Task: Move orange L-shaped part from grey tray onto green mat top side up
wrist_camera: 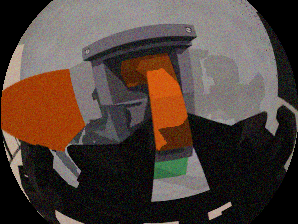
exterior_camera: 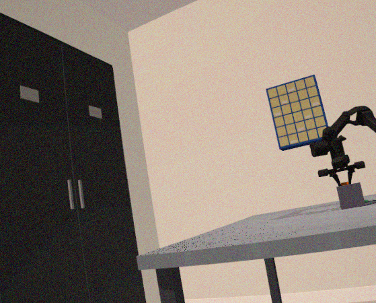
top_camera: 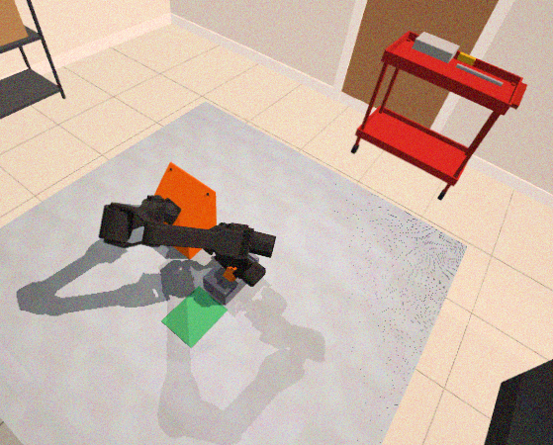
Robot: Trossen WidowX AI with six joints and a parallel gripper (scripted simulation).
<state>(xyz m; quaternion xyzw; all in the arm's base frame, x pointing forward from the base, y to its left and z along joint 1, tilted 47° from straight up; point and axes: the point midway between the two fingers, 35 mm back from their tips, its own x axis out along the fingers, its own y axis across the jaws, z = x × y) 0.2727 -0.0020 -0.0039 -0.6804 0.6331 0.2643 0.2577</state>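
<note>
Right now my gripper tip is 80 mm above the tray, 20 mm past it and 10 mm to the right of it. The rest, counted from my gripper tip: green mat 150 mm to the right, 80 mm below, 10 mm behind; orange L-shaped part 30 mm to the left, 30 mm below, 20 mm behind.
</note>
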